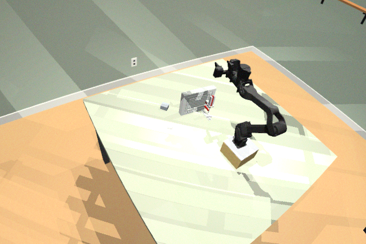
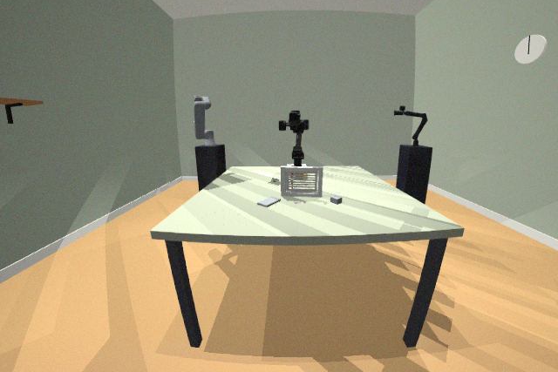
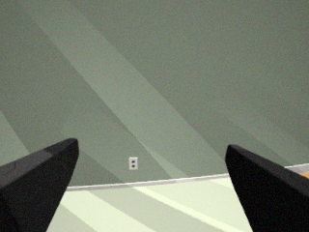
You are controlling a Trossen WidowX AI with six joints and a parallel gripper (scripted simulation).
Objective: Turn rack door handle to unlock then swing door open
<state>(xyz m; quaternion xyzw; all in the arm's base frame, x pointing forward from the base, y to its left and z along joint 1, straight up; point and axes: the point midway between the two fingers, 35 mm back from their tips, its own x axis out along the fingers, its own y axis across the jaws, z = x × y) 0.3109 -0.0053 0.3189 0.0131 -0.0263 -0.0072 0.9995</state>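
The rack door handle is 20 mm behind my gripper tip and 320 mm below it. Also, from my gripper tip: grey cube (140 mm ahead, 250 mm to the left, 400 mm below).
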